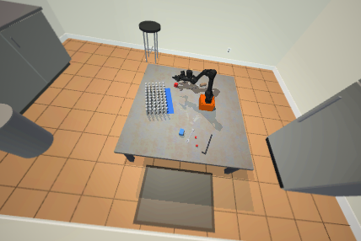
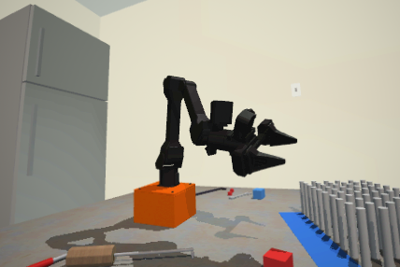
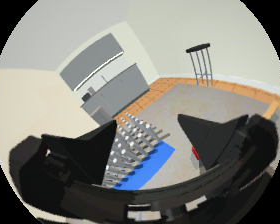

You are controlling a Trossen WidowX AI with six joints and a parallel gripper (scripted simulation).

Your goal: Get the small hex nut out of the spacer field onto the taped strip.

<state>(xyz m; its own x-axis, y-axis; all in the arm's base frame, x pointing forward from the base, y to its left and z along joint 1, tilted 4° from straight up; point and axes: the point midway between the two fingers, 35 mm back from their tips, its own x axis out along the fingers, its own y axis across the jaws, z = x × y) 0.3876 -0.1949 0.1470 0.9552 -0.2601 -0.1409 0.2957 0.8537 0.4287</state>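
The red-handled tool lies 49 cm behind my gripper tip, 18 cm to the right of it and 22 cm below it. The rest, counted from my gripper tip: hex nut 19 cm ahead, 16 cm to the left, 22 cm below; then blue taped strip 3 cm ahead, 17 cm to the left, 23 cm below; then red cube 4 cm behind, 8 cm to the right, 21 cm below.
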